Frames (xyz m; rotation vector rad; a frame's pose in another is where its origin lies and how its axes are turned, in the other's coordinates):
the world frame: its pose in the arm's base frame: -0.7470 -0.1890 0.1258 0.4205 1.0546 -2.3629
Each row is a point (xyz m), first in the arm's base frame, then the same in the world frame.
Working: the arm's base frame: its pose in the world frame: -0.6151 0.3929 -0.2772 -0.4205 -1.0546 2.3629

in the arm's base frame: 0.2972 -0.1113 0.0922
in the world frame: -0.8656 0.5697 -0.1539
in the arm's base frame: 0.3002 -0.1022 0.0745
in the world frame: -0.8627 0.5769 -0.1725
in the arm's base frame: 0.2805 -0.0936 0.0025
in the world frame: -0.8156 0.6038 -0.2244
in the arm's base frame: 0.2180 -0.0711 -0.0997
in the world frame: -0.7237 0.6166 -0.3034
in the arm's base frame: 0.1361 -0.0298 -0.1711
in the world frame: -0.6365 0.5894 -0.3753
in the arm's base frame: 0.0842 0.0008 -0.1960
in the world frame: -0.5923 0.5575 -0.4110
